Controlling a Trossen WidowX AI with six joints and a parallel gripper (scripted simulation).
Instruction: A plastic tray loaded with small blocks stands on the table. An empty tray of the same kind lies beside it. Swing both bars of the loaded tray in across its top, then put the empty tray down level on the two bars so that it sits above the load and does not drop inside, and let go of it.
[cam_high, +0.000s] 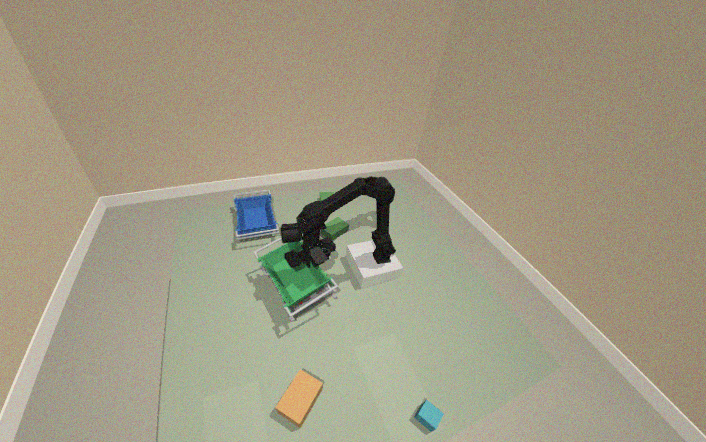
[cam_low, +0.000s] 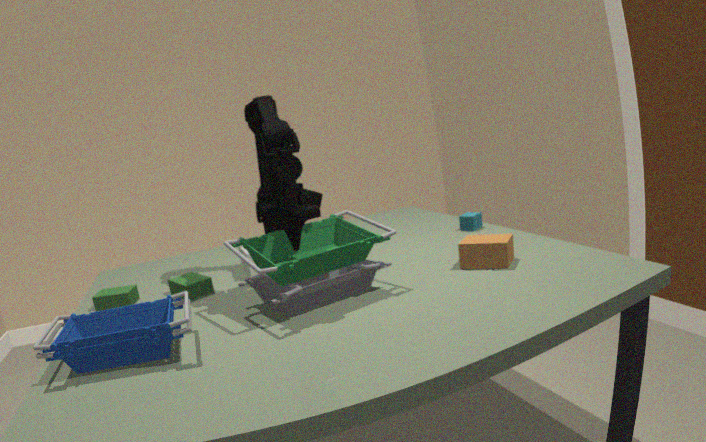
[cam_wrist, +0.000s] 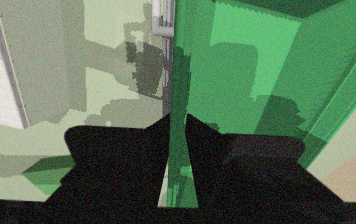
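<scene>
Now: the green tray 7 cm ahead of my gripper tip, 3 cm to the left of it and 2 cm above it. From my gripper tip the other things lie so: orange block: 43 cm to the left, 10 cm ahead, 7 cm below; then cyan block: 57 cm to the left, 26 cm behind, 8 cm below; then red block: 10 cm ahead, 9 cm below, 3 cm to the right.
</scene>
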